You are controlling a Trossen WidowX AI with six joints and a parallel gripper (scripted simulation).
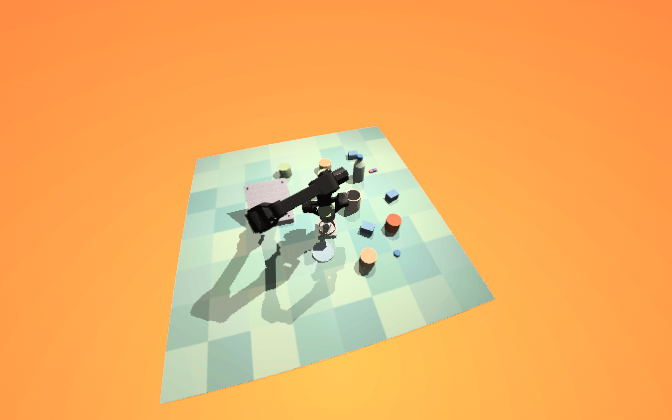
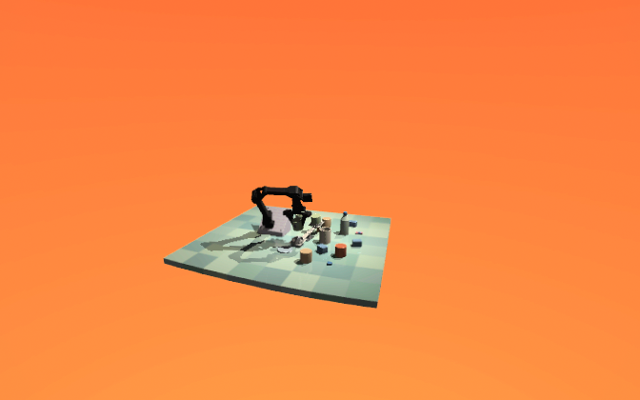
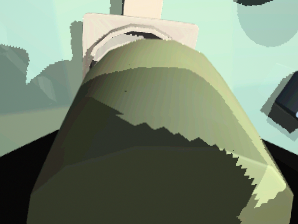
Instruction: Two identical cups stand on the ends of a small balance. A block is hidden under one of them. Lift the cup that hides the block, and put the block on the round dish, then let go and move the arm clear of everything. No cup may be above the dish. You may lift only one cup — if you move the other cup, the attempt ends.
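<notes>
The pale block lies 9 cm below my gripper tip. Also, from my gripper tip: balance beam (13 cm to the left, 10 cm below, 3 cm ahead); beige cup (16 cm ahead, 10 cm to the left, 9 cm below); round white dish (13 cm below, 10 cm to the right, 5 cm behind).
</notes>
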